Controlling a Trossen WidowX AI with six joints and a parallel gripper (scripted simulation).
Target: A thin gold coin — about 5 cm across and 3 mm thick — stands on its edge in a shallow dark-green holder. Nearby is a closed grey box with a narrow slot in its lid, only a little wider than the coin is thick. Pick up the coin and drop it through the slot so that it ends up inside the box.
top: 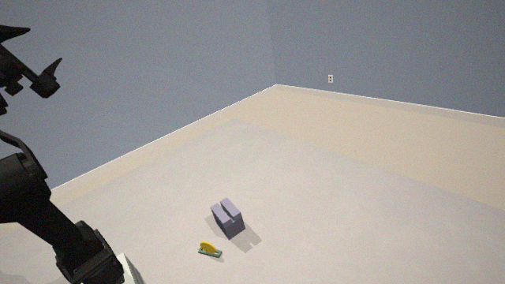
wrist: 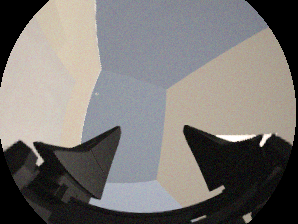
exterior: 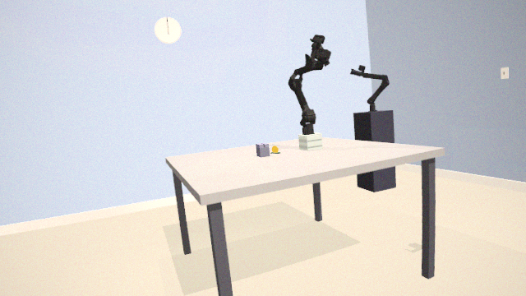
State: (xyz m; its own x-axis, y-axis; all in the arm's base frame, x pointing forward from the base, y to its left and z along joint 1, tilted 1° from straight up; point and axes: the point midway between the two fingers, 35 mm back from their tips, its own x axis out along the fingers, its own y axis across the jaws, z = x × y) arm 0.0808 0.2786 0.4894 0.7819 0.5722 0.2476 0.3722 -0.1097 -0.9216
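Right now the gold coin is 110 mm ahead of my gripper tip, 330 mm to the right of it and 570 mm below it.
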